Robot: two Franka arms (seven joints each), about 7 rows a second.
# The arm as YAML. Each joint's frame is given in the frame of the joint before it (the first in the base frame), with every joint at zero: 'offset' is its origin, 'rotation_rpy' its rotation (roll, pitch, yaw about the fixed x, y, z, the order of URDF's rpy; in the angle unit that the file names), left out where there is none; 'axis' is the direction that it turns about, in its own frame. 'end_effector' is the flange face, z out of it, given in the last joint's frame.
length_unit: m
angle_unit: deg
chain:
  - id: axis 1
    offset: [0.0, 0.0, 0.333]
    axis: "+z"
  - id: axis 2
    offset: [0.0, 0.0, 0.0]
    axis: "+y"
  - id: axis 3
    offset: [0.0, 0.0, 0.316]
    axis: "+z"
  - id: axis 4
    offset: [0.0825, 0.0, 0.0]
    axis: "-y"
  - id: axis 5
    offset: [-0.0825, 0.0, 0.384]
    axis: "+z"
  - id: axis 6
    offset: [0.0, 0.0, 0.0]
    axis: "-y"
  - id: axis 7
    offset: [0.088, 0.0, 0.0]
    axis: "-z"
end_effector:
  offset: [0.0, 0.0, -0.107]
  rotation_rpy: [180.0, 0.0, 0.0]
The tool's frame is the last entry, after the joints.
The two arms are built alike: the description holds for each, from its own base.
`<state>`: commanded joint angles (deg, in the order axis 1, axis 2, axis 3, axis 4, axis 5, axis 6, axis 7); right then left.
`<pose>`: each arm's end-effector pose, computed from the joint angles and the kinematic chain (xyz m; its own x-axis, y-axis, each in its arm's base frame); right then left.
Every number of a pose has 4 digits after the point.
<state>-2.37 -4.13 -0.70 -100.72 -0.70 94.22 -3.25 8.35 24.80 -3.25 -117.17 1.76 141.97 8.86</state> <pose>0.5331 -0.0300 0.5815 0.9991 0.0042 -0.0419 0.0045 -1.0000 0.0089 0.5947 0.0536 0.2270 0.9964 -0.0845 0.0017 -0.0845 -0.9964 0.0046</pose>
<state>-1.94 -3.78 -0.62 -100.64 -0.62 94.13 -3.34 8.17 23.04 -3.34 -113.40 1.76 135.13 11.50</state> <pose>0.5348 -0.0252 0.5787 0.9987 0.0145 -0.0481 0.0149 -0.9999 0.0072 0.6073 0.0529 0.2615 0.9908 -0.1337 -0.0212 -0.1336 -0.9910 0.0060</pose>
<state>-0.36 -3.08 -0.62 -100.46 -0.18 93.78 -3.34 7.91 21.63 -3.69 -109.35 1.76 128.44 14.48</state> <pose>0.5378 -0.0096 0.5732 0.9972 0.0415 -0.0628 0.0415 -0.9991 -0.0011 0.6185 0.0485 0.2964 0.9802 -0.1935 -0.0419 -0.1932 -0.9811 0.0113</pose>
